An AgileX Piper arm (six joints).
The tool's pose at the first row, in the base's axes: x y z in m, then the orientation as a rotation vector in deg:
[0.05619 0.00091 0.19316 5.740 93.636 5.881]
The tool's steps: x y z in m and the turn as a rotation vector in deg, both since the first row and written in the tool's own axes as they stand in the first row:
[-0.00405 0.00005 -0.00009 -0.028 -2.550 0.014]
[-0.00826 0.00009 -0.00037 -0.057 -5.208 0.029]
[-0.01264 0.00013 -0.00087 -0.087 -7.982 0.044]
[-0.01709 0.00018 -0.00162 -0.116 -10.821 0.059]
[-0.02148 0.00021 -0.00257 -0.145 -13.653 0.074]
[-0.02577 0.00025 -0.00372 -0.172 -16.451 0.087]
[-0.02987 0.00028 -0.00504 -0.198 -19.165 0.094]
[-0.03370 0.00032 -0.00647 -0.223 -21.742 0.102]
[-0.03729 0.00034 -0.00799 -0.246 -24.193 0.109]
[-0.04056 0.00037 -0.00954 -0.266 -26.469 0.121]
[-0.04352 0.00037 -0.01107 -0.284 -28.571 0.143]
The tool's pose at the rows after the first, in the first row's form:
[0.05637 0.00044 0.19718 5.823 91.088 5.749]
[0.05636 -0.00006 0.20137 5.907 88.433 5.612]
[0.05615 -0.00058 0.20574 5.990 85.661 5.467]
[0.05570 -0.00110 0.21020 6.073 82.824 5.317]
[0.05504 -0.00163 0.21461 6.152 79.995 5.167]
[0.05417 -0.00215 0.21894 6.227 77.200 5.016]
[0.05312 -0.00265 0.22309 6.291 74.488 4.865]
[0.05195 -0.00311 0.22698 6.351 71.914 4.722]
[0.05067 -0.00355 0.23063 6.405 69.465 4.585]
[0.04934 -0.00395 0.23397 6.458 67.191 4.461]
[0.04800 -0.00433 0.23700 6.514 65.091 4.353]

